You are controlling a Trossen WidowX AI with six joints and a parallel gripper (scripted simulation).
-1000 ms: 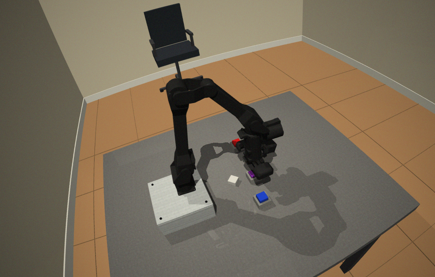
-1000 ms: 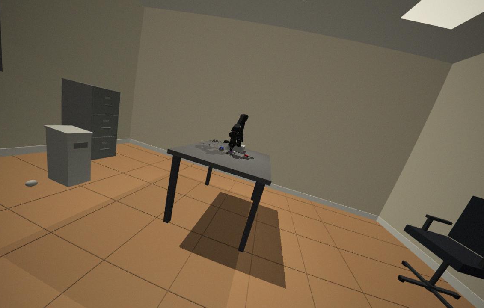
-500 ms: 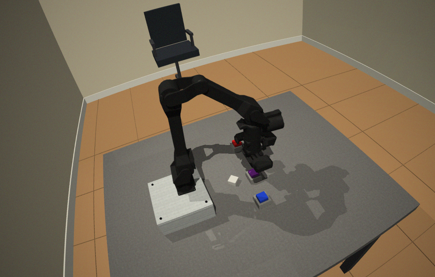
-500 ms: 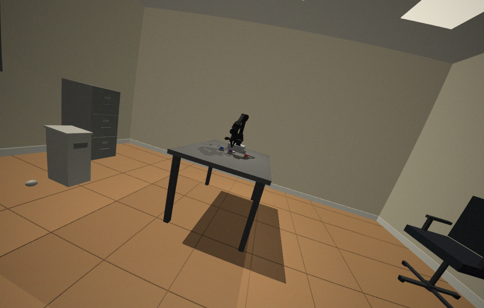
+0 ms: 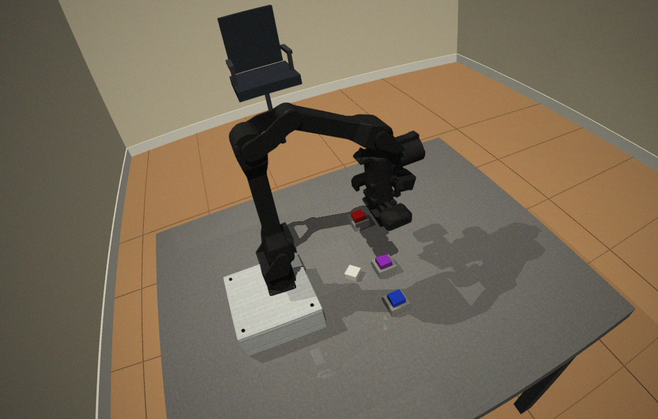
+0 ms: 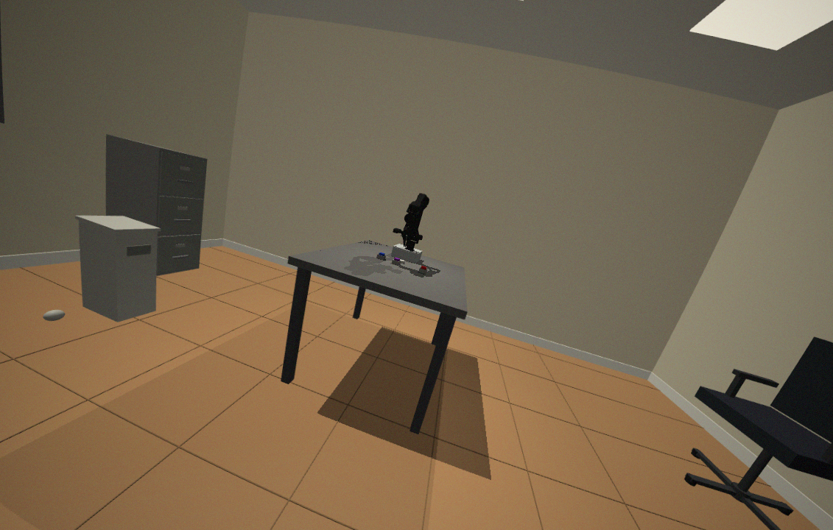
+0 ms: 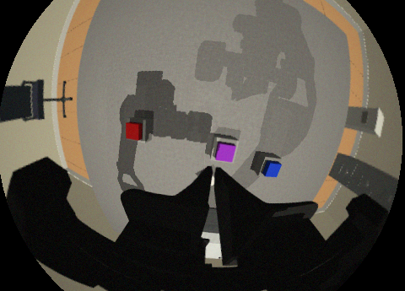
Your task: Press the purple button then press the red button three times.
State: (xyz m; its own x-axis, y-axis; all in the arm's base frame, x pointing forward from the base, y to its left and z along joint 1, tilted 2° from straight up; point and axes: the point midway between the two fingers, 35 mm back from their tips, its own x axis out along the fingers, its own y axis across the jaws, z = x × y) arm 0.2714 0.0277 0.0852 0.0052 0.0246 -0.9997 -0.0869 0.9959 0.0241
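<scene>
Now: gripper tip 10 mm past the red button, 150 mm to the right of it and 100 mm above it. From my gripper tip the other things lie so: purple button 10 mm behind, 30 mm to the right, 90 mm below; then white block 90 mm behind, 20 mm to the right, 120 mm below; then blue button 30 mm behind, 150 mm to the right, 90 mm below.
</scene>
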